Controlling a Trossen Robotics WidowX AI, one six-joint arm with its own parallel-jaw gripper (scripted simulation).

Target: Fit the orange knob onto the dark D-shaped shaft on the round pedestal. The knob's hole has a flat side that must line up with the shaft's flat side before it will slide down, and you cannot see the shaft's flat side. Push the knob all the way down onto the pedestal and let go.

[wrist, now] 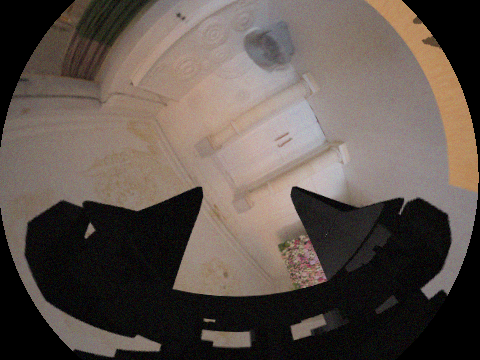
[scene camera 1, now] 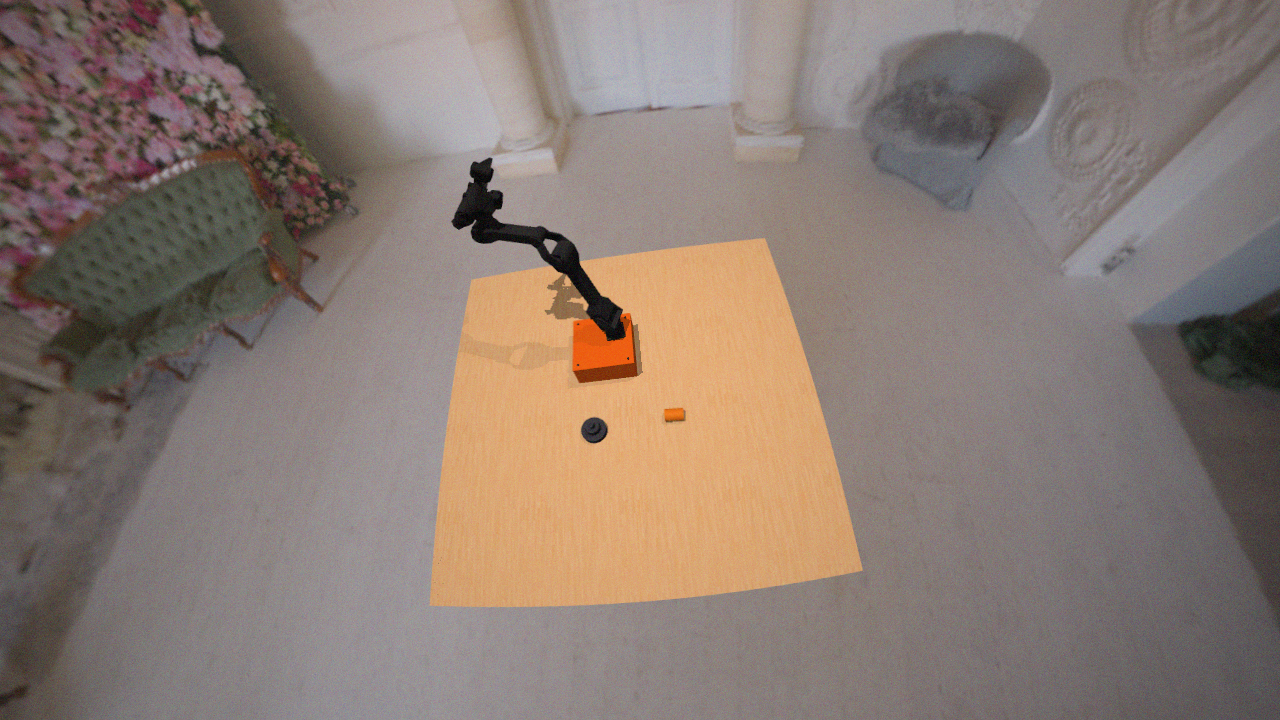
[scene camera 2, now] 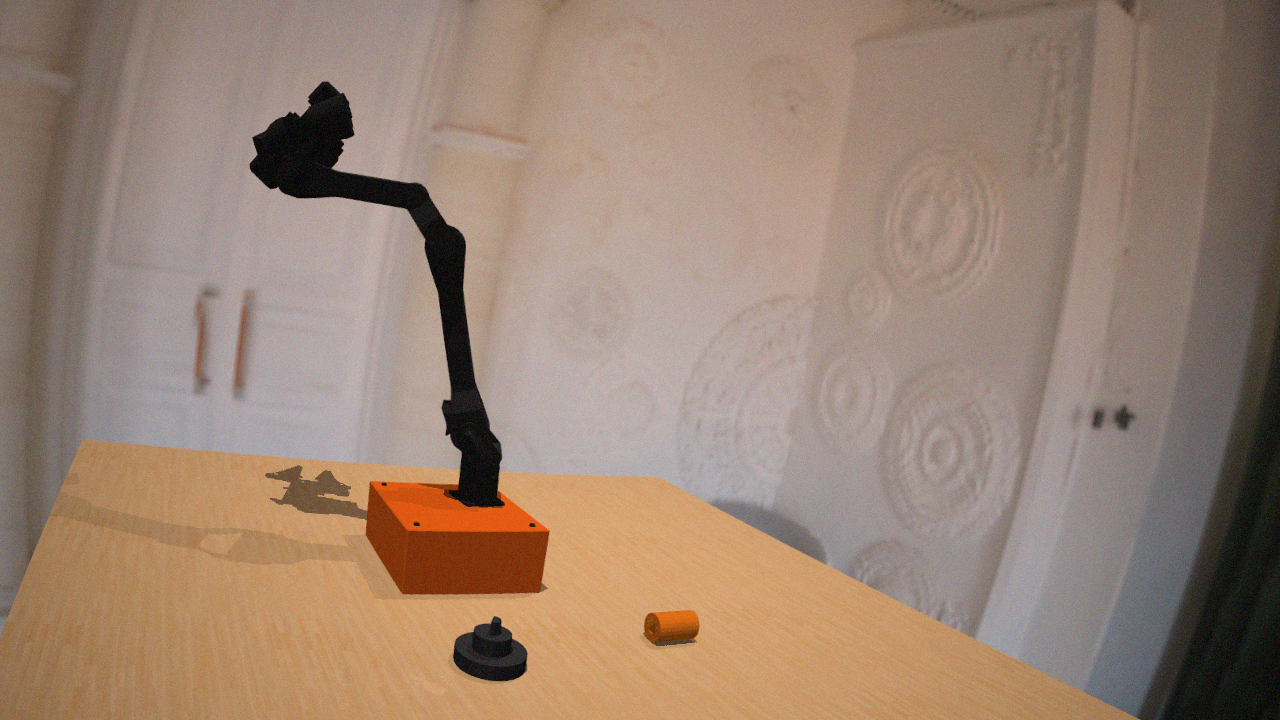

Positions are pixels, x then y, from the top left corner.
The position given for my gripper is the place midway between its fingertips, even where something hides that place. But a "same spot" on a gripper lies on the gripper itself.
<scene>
my gripper: wrist; scene camera 1 489,167; scene camera 2
same spot on my gripper: (wrist: 344,237) = (scene camera 2: 283,157)
</scene>
